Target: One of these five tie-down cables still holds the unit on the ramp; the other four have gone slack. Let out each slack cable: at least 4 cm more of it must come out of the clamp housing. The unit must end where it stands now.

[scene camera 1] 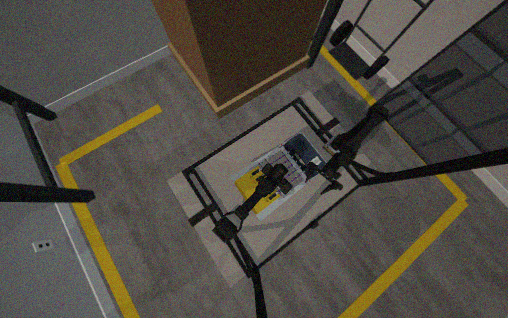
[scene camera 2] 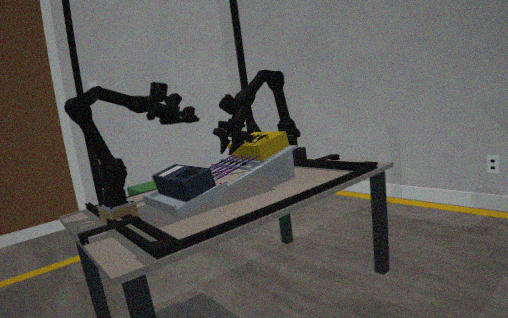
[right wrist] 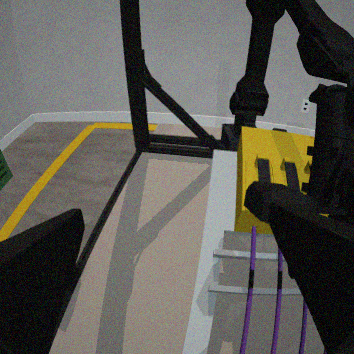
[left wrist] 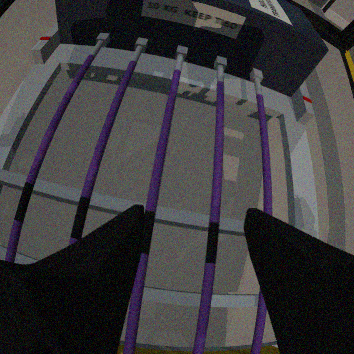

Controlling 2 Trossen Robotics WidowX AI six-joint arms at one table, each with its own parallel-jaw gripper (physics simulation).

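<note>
The dark blue unit [scene camera 1: 300, 147] [scene camera 2: 182, 182] [left wrist: 300, 47] sits low on the grey ramp [scene camera 2: 270, 172] [right wrist: 199, 290]. Five purple cables run from it to the yellow clamp housing [scene camera 1: 245, 184] [scene camera 2: 274, 145] [right wrist: 246, 150], which has black levers [right wrist: 264, 170] on top. Black bands mark the cables; which cable is taut I cannot tell. My left gripper [scene camera 2: 227, 145] [left wrist: 195, 216] is part-open and empty, above the cables near the housing. In its wrist view the third cable [left wrist: 162, 150] and fourth cable [left wrist: 218, 150] pass between the fingertips. My right gripper [scene camera 2: 194, 119] [right wrist: 177, 216] is open and empty, high above the unit's side.
A black frame [scene camera 2: 235, 216] runs around the table top, with posts rising from it. A green object [scene camera 2: 141, 188] [right wrist: 4, 170] lies behind the unit in scene camera 2. My left arm stands close beside the housing. A cabinet [scene camera 1: 260, 55] and a wheeled cart [scene camera 1: 350, 60] stand beyond the table.
</note>
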